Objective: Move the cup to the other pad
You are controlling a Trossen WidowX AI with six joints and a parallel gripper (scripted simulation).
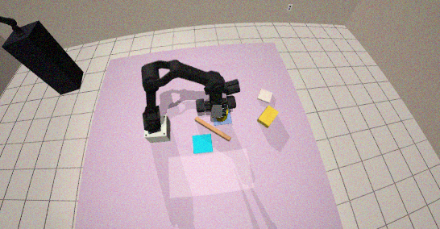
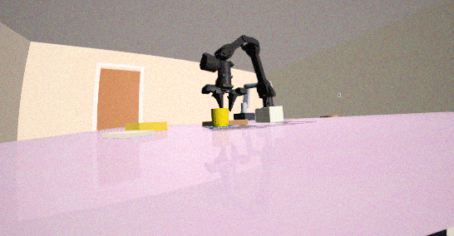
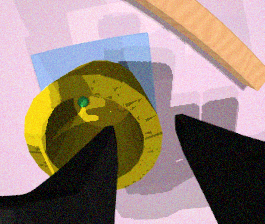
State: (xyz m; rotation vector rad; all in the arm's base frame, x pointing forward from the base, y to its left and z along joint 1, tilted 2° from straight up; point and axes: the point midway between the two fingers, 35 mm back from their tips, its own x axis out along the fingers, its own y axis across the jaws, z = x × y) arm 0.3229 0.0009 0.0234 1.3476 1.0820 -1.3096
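Now: the yellow cup 30 mm below my gripper tip, 20 mm ahead of it and 10 mm to the right of it. Round my gripper tip: green marble (50 mm below, 40 mm ahead, 10 mm to the right); then wooden stick (60 mm to the right, 60 mm below, 40 mm behind); then pale blue pad (70 mm below, 30 mm ahead, 10 mm to the right).
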